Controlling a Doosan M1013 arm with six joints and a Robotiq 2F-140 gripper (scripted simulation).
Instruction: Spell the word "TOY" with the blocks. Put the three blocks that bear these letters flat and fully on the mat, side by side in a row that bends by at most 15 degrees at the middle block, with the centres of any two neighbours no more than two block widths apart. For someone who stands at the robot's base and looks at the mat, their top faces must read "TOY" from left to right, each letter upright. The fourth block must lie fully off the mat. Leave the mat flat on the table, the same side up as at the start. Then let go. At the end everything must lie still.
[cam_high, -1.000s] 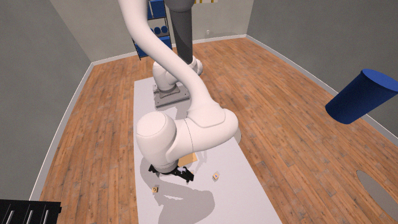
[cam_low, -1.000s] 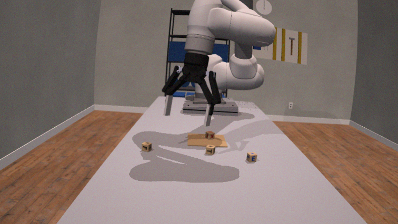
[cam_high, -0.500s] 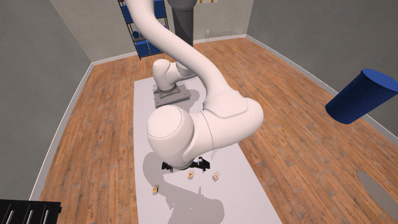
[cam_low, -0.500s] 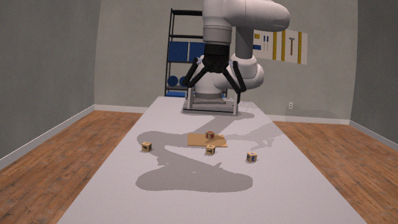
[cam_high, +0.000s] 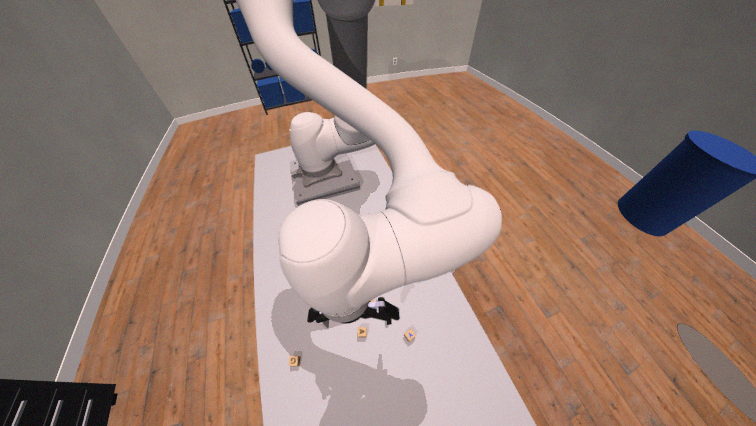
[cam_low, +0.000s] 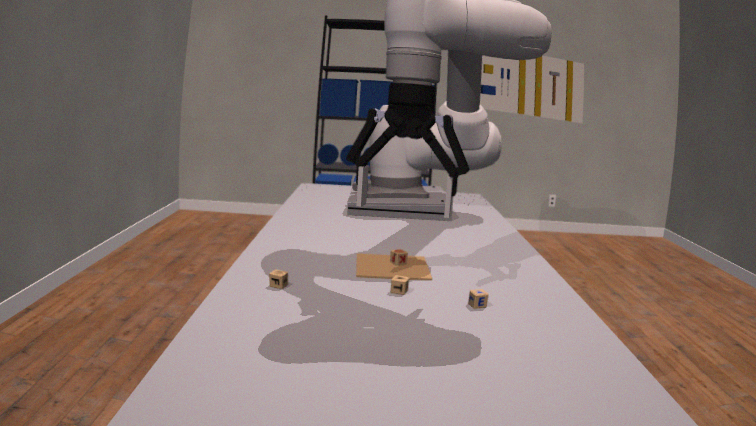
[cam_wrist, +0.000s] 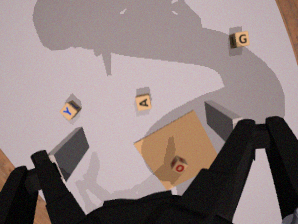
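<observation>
Now: the T block 140 mm below my hand. Also, from my hand: tan mat (150 mm below, 140 mm behind).
</observation>
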